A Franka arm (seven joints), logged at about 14 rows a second.
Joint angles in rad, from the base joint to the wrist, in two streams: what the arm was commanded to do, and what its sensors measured. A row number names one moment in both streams.
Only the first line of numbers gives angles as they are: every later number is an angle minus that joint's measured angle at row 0.
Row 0, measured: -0.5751, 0.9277, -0.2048, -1.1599, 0.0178, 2.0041, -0.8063
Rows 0 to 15, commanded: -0.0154, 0.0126, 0.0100, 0.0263, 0.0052, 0.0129, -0.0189; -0.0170, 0.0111, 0.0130, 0.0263, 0.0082, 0.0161, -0.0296; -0.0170, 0.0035, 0.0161, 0.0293, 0.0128, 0.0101, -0.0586; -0.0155, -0.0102, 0.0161, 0.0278, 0.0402, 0.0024, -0.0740; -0.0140, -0.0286, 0.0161, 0.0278, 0.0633, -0.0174, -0.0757; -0.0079, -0.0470, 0.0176, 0.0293, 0.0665, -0.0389, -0.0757; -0.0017, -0.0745, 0.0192, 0.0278, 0.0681, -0.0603, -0.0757; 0.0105, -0.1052, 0.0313, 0.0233, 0.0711, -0.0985, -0.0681; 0.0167, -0.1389, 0.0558, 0.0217, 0.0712, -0.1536, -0.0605; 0.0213, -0.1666, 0.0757, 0.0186, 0.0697, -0.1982, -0.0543; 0.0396, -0.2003, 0.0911, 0.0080, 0.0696, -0.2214, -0.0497; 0.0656, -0.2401, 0.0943, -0.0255, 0.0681, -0.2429, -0.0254; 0.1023, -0.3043, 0.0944, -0.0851, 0.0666, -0.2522, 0.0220; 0.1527, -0.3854, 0.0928, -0.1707, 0.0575, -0.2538, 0.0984; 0.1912, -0.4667, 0.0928, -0.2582, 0.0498, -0.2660, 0.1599; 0.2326, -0.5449, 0.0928, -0.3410, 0.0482, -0.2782, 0.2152
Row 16, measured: 0.1616, -0.3413, 0.0990, -0.0976, 0.0599, -0.2800, 0.1218
